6 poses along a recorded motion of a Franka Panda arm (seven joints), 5.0 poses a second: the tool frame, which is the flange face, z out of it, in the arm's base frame.
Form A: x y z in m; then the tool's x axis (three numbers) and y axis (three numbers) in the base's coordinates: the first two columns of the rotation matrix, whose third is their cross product.
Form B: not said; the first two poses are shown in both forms.
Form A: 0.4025, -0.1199, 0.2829, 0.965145, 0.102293, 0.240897, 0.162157, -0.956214, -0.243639
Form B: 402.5, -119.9, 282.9, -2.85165, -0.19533, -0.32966
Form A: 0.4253, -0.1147, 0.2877, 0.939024, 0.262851, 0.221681, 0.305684, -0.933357, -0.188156
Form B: 425.3, -114.7, 287.7, -2.87465, -0.42681, -0.28462
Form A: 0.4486, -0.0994, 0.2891, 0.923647, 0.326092, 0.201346, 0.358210, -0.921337, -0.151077
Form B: 448.6, -99.4, 289.1, -2.89809, -0.52014, -0.25660
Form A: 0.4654, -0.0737, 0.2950, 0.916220, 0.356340, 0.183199, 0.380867, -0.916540, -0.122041
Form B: 465.4, -73.7, 295.0, -2.92225, -0.56570, -0.23605
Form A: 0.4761, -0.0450, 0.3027, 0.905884, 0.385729, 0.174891, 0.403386, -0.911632, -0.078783
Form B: 476.1, -45.0, 302.7, -2.95595, -0.61401, -0.23649
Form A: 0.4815, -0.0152, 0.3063, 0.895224, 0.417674, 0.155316, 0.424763, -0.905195, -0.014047
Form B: 481.5, -15.2, 306.3, -3.01183, -0.66979, -0.23060
